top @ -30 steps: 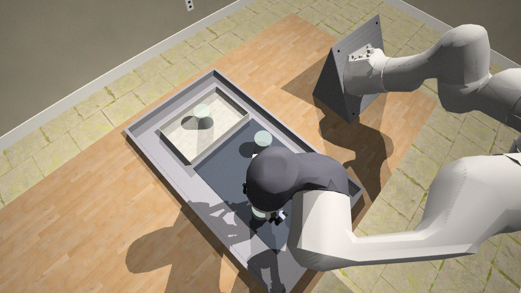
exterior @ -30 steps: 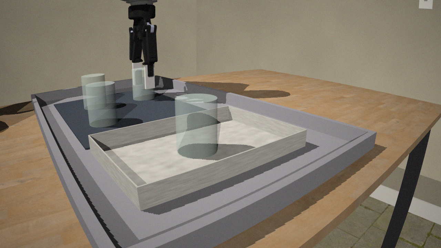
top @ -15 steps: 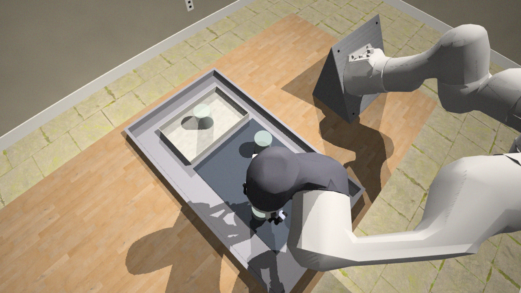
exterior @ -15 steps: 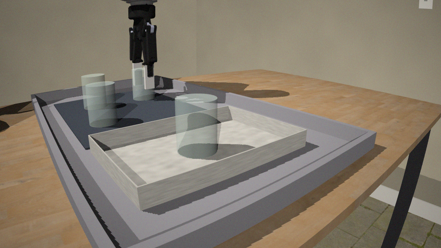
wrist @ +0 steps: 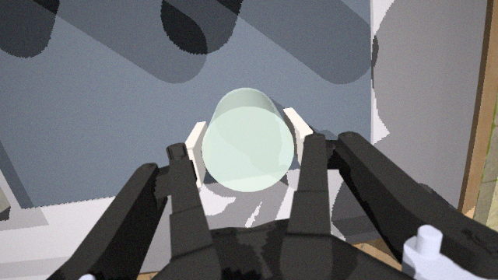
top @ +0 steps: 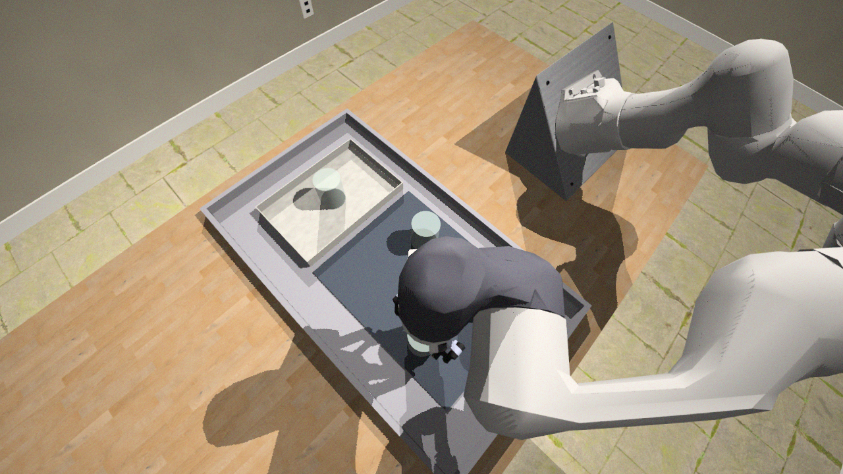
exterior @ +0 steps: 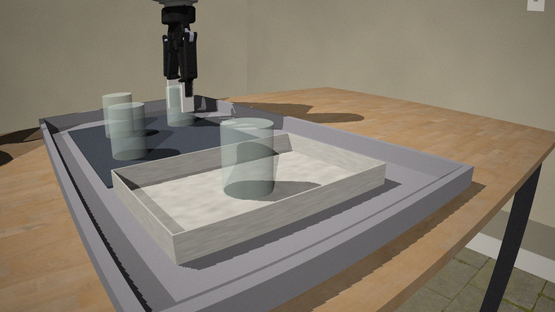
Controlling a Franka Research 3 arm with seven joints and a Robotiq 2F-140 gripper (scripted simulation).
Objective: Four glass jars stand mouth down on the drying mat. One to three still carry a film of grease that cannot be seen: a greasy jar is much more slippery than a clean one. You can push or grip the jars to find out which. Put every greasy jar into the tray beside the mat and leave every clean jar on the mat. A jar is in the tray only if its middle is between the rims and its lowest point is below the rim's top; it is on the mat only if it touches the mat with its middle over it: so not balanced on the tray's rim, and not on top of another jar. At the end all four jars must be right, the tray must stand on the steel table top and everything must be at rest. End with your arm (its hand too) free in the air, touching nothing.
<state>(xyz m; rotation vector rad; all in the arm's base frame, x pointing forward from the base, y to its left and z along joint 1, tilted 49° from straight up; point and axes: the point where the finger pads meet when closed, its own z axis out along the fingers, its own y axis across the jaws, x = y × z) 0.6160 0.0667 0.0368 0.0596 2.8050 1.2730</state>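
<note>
Now: the dark drying mat 90 mm behind my hand, 80 mm to the right of it and 60 mm below it. Round my hand: tray 100 mm behind, 400 mm to the right, 60 mm below; then steel table top 80 mm behind, 180 mm to the right, 60 mm below.
</note>
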